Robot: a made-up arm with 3 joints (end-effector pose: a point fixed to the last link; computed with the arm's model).
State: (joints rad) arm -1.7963 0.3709 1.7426
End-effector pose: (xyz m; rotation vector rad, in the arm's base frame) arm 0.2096 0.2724 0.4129 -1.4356 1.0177 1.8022
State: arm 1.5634 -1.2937 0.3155
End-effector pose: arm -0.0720 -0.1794 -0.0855 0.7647 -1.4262 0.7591
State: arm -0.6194 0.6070 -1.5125
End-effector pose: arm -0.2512 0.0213 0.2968 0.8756 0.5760 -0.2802
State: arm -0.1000 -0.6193 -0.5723
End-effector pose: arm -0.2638 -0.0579 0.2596 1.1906 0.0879 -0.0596
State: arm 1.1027 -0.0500 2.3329
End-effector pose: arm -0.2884 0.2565 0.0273 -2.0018 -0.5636 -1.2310
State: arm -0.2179 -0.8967 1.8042
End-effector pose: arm -0.1951 -0.0367 0.5516 -0.9038 0.2027 0.0989
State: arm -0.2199 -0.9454 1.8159
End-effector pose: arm -0.1948 -0.0496 0.5503 -0.8669 0.2058 0.0957
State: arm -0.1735 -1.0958 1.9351
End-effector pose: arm -0.2123 -0.0767 0.5370 -0.8371 0.1632 0.0728
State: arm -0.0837 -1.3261 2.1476
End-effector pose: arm -0.2440 -0.1125 0.5055 -0.8210 0.0789 0.0344
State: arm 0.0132 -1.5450 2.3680
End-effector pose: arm -0.2737 -0.1410 0.4641 -0.8230 -0.0124 -0.0054
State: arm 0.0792 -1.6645 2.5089
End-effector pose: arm -0.2908 -0.1519 0.4352 -0.8439 -0.0744 -0.0334
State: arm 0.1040 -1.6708 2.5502
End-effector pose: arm -0.2970 -0.1474 0.4290 -0.8786 -0.0972 -0.0457
